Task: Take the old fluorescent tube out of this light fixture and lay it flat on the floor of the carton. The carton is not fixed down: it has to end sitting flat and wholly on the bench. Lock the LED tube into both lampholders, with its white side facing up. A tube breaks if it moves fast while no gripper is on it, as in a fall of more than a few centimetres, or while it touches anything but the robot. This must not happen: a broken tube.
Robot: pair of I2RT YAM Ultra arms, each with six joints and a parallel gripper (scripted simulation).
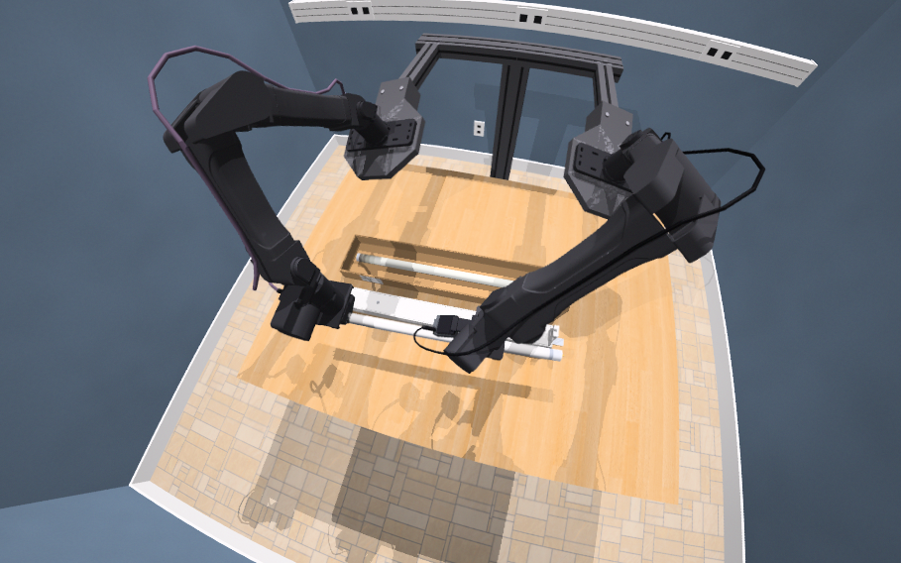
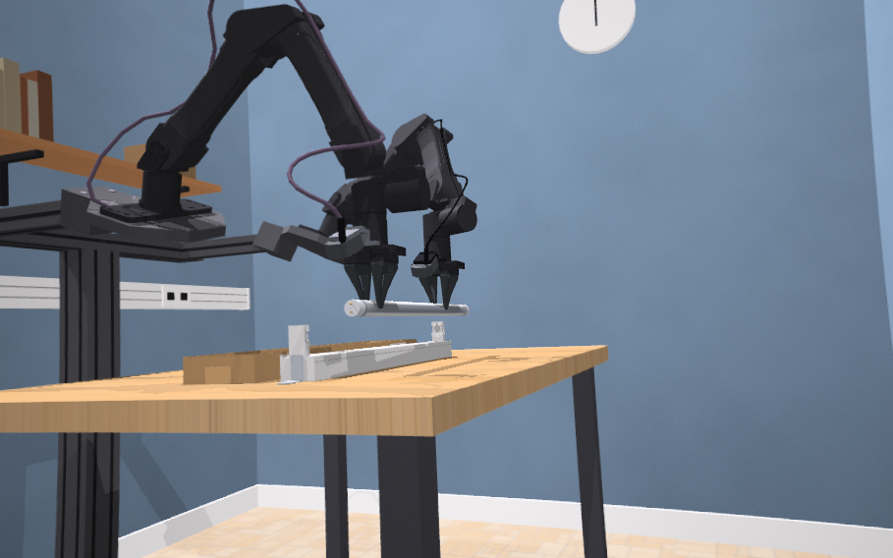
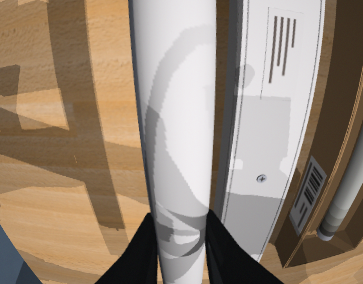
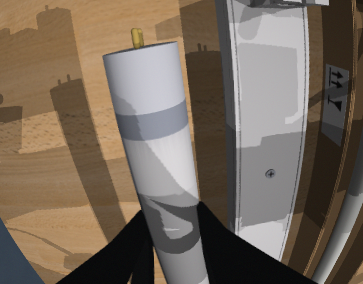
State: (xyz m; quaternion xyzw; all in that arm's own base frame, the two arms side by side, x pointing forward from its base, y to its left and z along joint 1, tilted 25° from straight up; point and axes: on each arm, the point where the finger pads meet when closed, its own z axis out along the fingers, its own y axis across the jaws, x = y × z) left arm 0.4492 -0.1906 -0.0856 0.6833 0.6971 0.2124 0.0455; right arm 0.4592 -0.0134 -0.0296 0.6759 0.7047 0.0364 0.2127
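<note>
Now: left hand 12 cm to the left of the LED tube and 1 cm above it. From my left hand the other things lie so: light fixture 7 cm behind, 14 cm to the right, 6 cm below; brown carton 20 cm behind, 13 cm to the right, 9 cm below; old fluorescent tube 20 cm behind, 13 cm to the right, 10 cm below.
</note>
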